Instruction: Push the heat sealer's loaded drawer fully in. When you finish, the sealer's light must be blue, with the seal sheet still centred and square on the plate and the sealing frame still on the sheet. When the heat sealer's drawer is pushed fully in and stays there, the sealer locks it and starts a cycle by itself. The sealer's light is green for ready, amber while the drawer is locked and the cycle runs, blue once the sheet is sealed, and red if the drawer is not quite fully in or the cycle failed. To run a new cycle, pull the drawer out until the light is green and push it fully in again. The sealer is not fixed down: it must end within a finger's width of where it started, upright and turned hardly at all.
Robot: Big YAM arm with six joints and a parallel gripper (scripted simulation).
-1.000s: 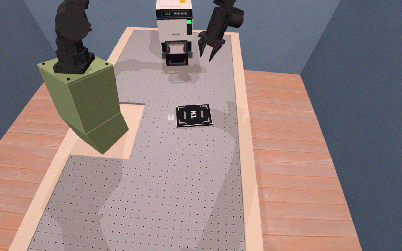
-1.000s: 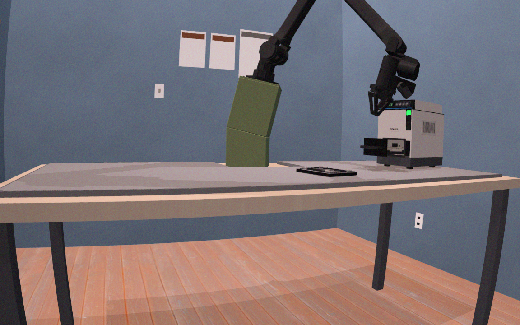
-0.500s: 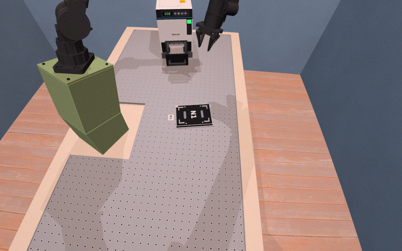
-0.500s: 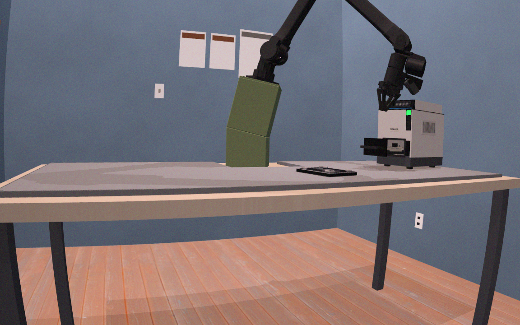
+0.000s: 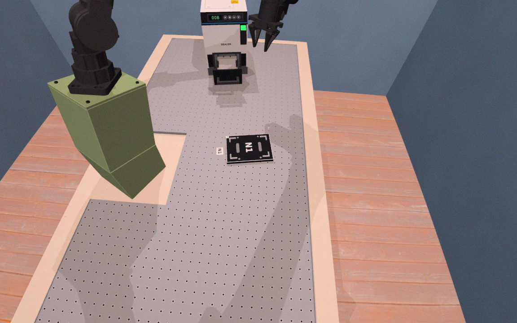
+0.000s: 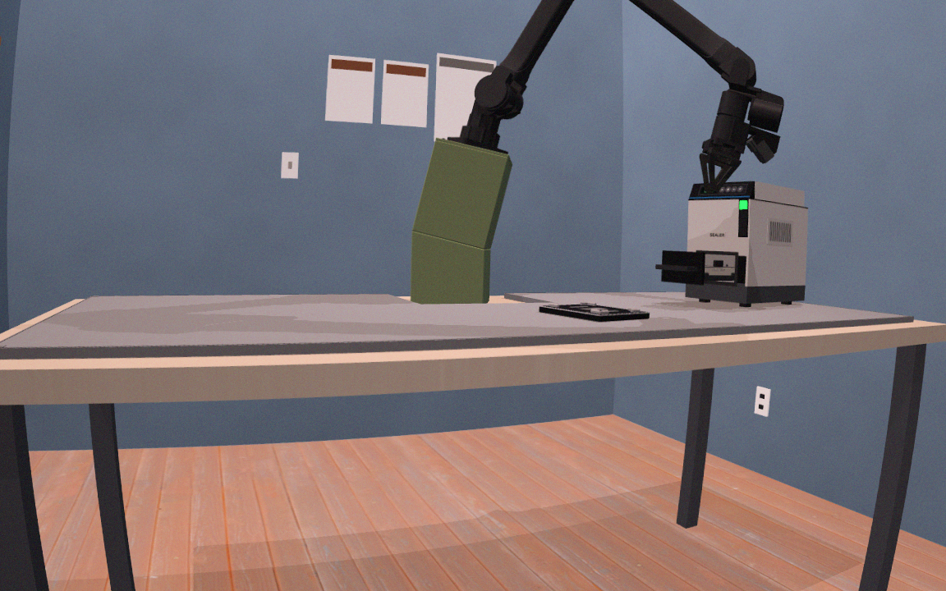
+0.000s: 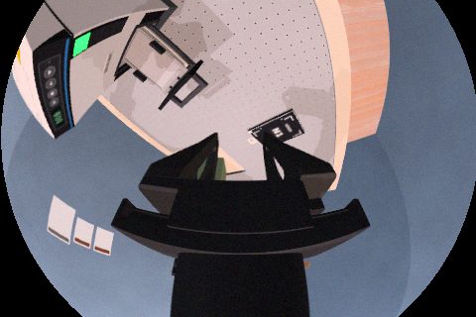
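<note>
My hand is 120 mm past the black drawer, 120 mm to the right of it and 170 mm above it. Also, from my hand: small white label: 160 mm behind, 260 mm to the right, 250 mm below.
</note>
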